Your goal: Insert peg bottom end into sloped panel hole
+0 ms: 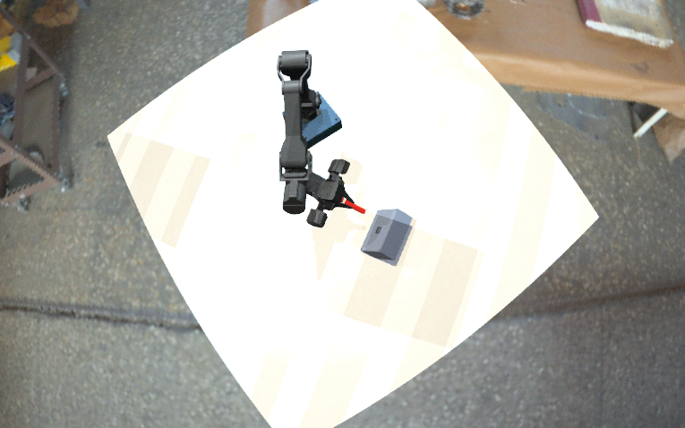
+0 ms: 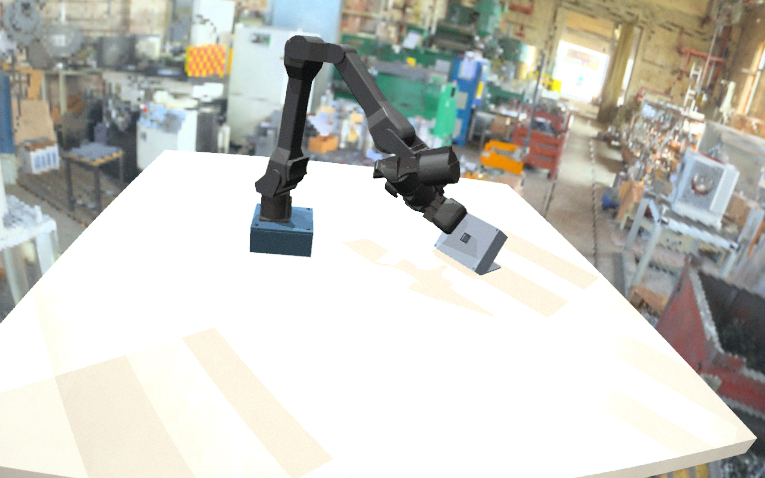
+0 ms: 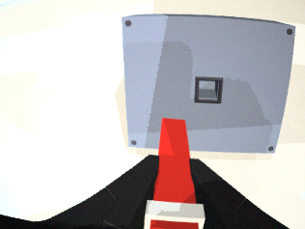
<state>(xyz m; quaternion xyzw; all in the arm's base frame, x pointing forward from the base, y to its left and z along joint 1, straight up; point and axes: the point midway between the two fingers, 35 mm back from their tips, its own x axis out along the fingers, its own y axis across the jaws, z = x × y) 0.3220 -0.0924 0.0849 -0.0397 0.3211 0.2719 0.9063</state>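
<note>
The grey sloped panel is 100 mm ahead of my gripper tip, 70 mm below it and 40 mm to the left of it. Round my gripper tip: red square peg (10 mm to the right, 10 mm behind, 10 mm above).
</note>
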